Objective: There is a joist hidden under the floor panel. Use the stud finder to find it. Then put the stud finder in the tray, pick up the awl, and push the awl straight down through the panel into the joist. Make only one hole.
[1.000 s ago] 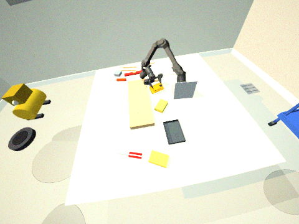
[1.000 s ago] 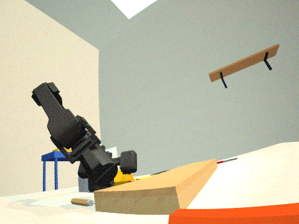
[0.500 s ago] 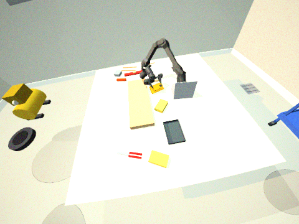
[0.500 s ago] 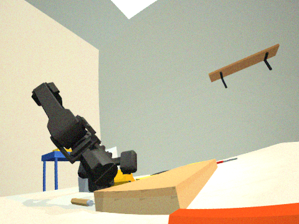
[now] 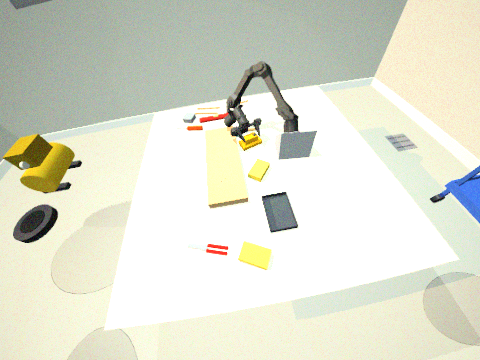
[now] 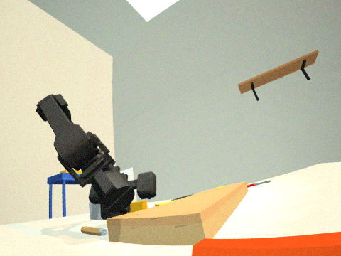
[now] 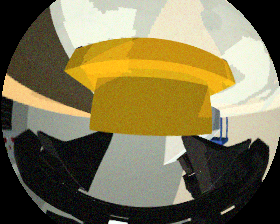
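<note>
Right now the yellow stud finder is 4 cm to the right of my gripper tip and 2 cm below it. Also, from my gripper tip: red level: 34 cm to the right, 19 cm ahead, 5 cm below; dark tray: 42 cm to the left, 5 cm below, 2 cm behind; awl: 15 cm to the right, 5 cm below, 2 cm ahead.
</note>
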